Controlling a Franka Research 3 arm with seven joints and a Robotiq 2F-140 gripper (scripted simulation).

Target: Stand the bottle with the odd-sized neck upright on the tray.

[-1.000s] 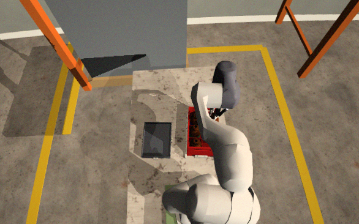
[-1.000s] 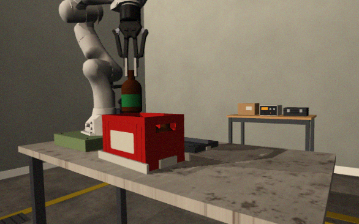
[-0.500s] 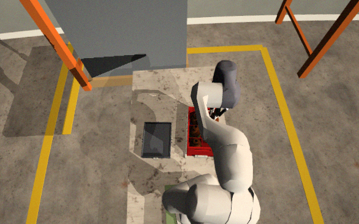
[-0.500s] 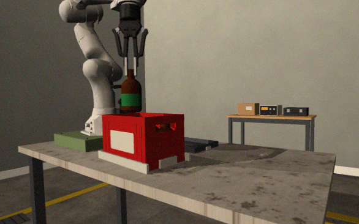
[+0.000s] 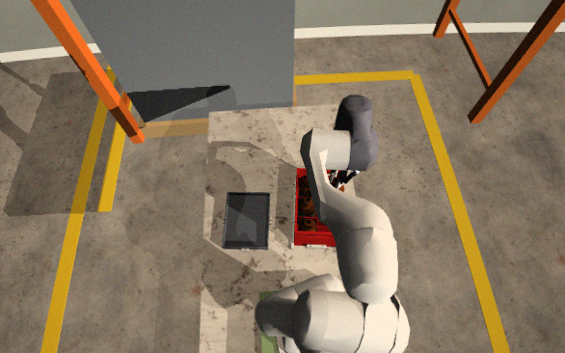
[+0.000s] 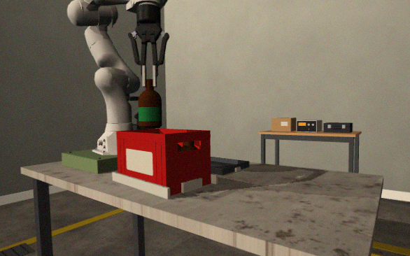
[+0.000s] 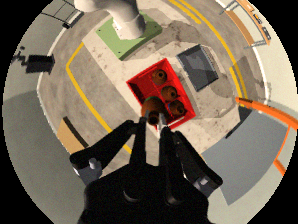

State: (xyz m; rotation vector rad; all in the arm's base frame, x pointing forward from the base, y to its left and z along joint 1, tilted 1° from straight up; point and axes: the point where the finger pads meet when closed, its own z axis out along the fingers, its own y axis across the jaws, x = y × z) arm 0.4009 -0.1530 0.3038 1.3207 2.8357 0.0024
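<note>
My gripper is now 9 cm above the brown bottle. Round my hand: dark tray 1 cm behind, 34 cm to the left, 34 cm below; red crate 4 cm to the left, 27 cm below.
</note>
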